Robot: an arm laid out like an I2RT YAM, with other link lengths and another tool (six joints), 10 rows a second.
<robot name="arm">
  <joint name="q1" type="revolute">
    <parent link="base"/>
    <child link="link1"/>
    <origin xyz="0 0 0.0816" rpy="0 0 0"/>
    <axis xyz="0 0 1"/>
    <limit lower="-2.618" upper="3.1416"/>
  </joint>
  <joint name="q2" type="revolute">
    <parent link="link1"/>
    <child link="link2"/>
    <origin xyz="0.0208 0.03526 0.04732" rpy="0 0 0"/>
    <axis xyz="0 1 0"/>
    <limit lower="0" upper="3.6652"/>
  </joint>
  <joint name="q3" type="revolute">
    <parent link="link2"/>
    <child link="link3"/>
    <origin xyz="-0.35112 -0.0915 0" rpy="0 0 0"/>
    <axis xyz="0 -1 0"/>
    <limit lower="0" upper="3.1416"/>
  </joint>
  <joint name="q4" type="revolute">
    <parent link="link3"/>
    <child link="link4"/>
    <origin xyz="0.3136 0.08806 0.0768" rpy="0 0 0"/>
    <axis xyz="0 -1 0"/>
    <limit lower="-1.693" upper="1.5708"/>
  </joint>
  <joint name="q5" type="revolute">
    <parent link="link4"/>
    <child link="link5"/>
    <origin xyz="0.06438 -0.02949 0.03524" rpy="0 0 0"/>
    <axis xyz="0 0 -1"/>
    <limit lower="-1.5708" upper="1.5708"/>
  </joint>
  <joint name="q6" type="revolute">
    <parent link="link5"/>
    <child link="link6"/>
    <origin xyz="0.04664 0 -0.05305" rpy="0 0 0"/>
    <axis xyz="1 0 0"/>
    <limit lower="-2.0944" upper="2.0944"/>
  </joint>
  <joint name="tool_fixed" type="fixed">
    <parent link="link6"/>
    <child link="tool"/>
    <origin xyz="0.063 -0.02 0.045" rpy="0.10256 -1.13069 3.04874"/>
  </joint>
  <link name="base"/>
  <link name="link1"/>
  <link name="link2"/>
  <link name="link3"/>
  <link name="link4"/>
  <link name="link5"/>
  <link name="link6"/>
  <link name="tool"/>
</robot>
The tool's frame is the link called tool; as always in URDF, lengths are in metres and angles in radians.
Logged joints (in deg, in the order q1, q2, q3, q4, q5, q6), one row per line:
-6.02, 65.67, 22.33, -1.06, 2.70, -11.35
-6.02, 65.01, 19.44, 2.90, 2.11, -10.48
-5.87, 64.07, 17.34, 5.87, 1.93, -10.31
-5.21, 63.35, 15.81, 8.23, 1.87, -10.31
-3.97, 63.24, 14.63, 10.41, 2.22, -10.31
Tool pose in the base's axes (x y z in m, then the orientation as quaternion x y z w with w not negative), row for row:
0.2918, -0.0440, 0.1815, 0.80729, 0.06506, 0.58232, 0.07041
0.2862, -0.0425, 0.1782, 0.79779, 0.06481, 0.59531, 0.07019
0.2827, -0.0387, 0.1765, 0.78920, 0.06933, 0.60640, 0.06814
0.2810, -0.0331, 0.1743, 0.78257, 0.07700, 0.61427, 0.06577
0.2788, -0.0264, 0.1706, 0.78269, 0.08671, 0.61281, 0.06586
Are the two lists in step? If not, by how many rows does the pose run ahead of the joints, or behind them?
The pose runs 1 row ahead of the joints: the pose in row i belongs to the joints in row i + 1.
